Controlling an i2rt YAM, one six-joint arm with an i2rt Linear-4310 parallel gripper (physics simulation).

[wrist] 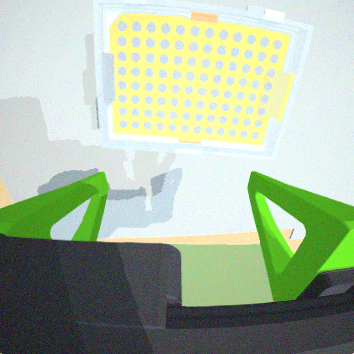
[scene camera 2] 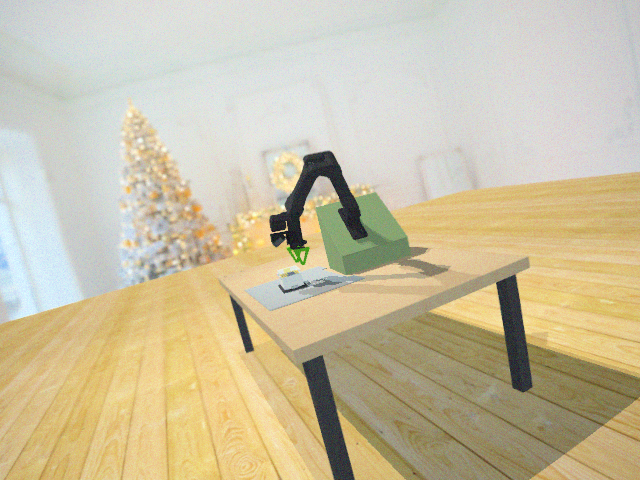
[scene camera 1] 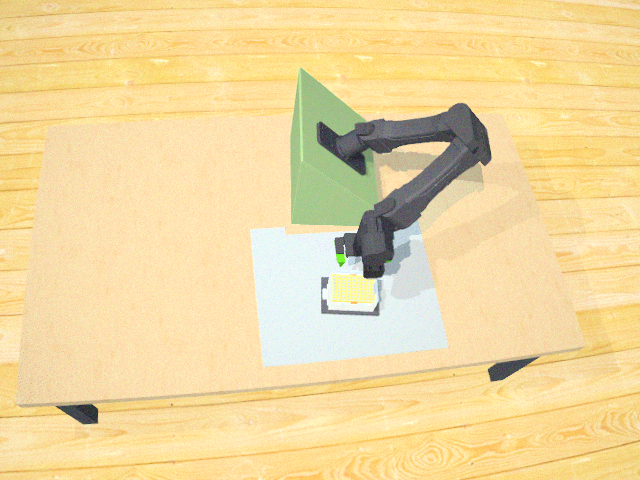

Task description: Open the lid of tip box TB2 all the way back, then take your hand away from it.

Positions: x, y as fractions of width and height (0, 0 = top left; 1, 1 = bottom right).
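Note:
Wrist view: gripper (wrist: 0.50, 0.51) open, holding nothing; lid (wrist: 0.63, 0.24) visible. Scene camera 1: lid (scene camera 1: 0.54, 0.60).

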